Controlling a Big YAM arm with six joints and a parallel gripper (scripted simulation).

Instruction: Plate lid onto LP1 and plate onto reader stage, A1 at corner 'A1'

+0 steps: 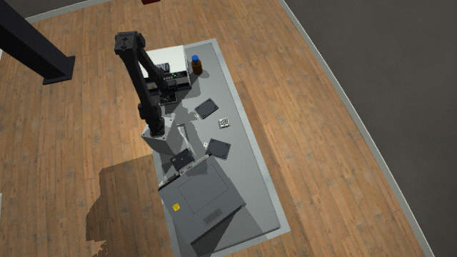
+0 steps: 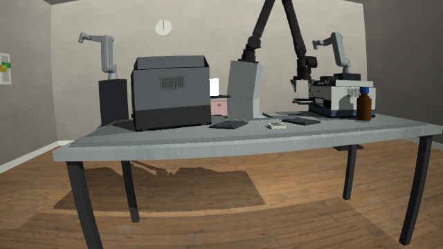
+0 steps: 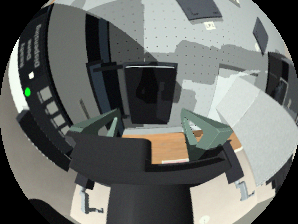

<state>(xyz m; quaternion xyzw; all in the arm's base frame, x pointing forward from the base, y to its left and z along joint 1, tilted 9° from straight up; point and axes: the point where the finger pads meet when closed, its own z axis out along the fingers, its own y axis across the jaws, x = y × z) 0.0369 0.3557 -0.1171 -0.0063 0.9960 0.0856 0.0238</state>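
Now: the lidded plate 60 mm below my hand and 10 mm behind it. Also, from my hand: brown capped bottle (290 mm to the left, 260 mm ahead, 30 mm below).
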